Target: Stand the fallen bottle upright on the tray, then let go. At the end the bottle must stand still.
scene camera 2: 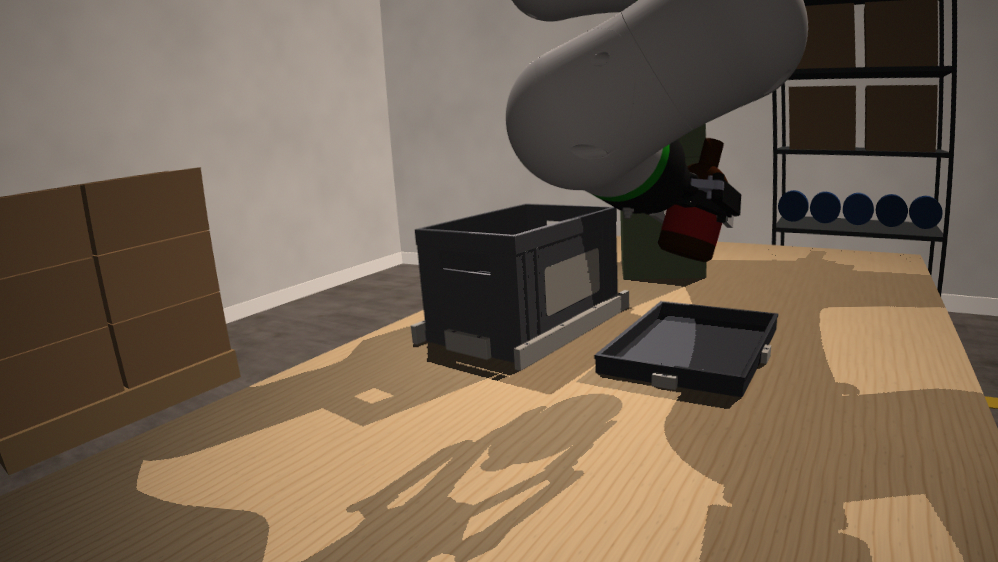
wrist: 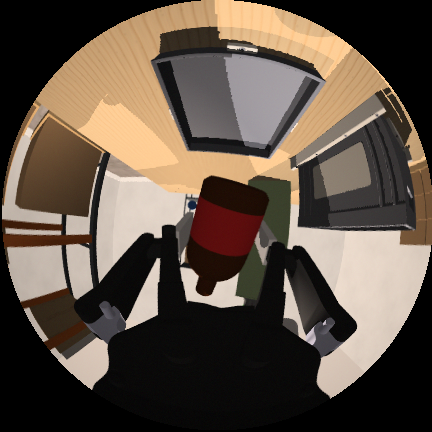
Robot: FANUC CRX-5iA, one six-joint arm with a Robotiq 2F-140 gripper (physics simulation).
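Places are measured from the arm's base along level axes (x ahead, y left, z up), in centimetres.
Pixels of known places: gripper, fingertip midpoint: (scene camera 2: 698,216) (wrist: 223,224).
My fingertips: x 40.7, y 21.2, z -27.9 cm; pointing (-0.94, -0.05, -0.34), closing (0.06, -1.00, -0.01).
Observation:
Behind a point stands the place of what it marks.
The bottle (scene camera 2: 690,228) @(x 46.7, y 22.1, z -28.5 cm) (wrist: 227,227) @(x 46.6, y 21.3, z -27.7 cm), dark brown with a red label, is held in the air by my gripper (scene camera 2: 713,201) @(x 40.7, y 21.2, z -27.9 cm) (wrist: 223,224) @(x 40.7, y 21.2, z -27.9 cm), which is shut on its sides. In scene camera 2 the bottle is tilted, its neck up and leaning right, its base down. In the wrist view its neck points toward the gripper's palm and its base away from it. The black tray (scene camera 2: 628,368) @(x 53.7, y 16.7, z -45.1 cm) (wrist: 200,100) @(x 43.1, y 26.4, z -46.0 cm) lies on the table, apart from the bottle and lower than it; its grey floor shows no object on it. The far finger is partly hidden in scene camera 2.
A tall dark bin (scene camera 2: 467,293) @(x 55.4, y -7.0, z -37.7 cm) (wrist: 400,222) @(x 54.8, y 2.1, z -29.3 cm) stands left of the tray in scene camera 2, with a grey rail (scene camera 2: 572,331) @(x 45.0, y 3.6, z -45.1 cm) along its side. A green column (scene camera 2: 656,261) @(x 7.1, y 1.6, z -42.9 cm) (wrist: 276,210) @(x 7.8, y 0.1, z -35.0 cm) stands behind the bottle. A shelf rack (scene camera 2: 866,151) and stacked boxes (scene camera 2: 160,272) stand farther off.

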